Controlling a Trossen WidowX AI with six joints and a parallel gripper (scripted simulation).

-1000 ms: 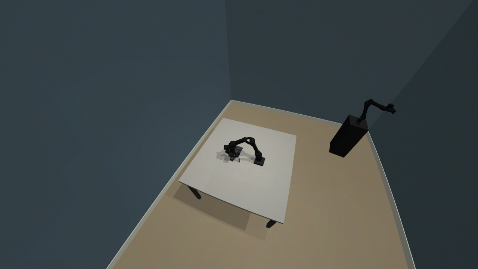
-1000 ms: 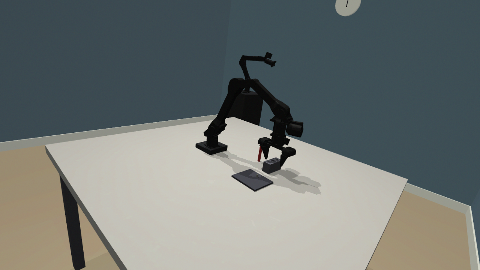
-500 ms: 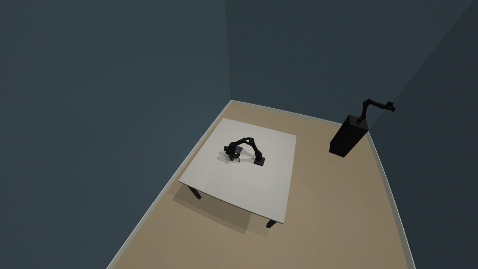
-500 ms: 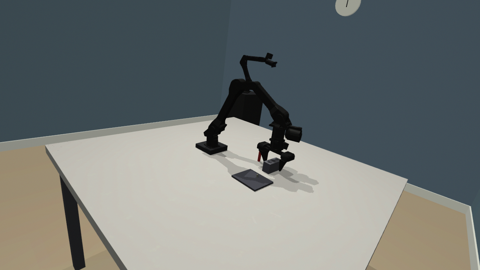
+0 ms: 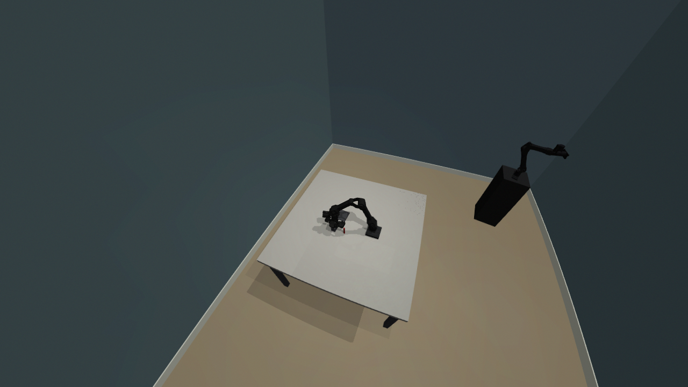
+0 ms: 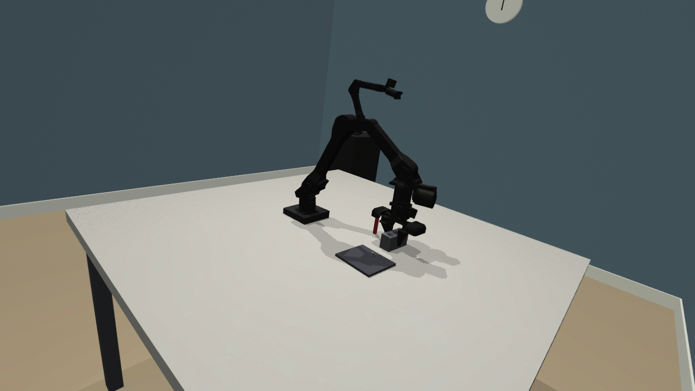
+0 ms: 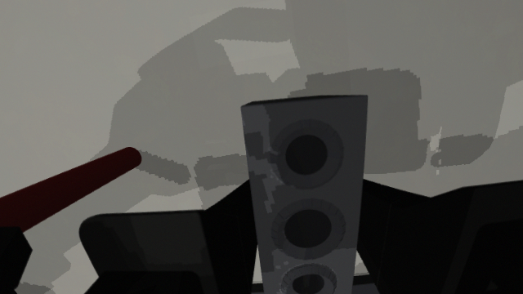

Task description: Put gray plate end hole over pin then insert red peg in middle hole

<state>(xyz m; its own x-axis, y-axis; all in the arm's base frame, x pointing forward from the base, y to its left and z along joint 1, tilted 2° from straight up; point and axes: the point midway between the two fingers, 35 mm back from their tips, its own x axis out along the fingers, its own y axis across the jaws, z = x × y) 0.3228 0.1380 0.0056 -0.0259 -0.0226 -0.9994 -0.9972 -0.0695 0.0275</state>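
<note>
My gripper tip is now 30 mm below the gray plate. Also, from my gripper tip: red peg 100 mm behind, 30 mm above, 10 mm to the left; dark base 140 mm to the right, 30 mm ahead.
</note>
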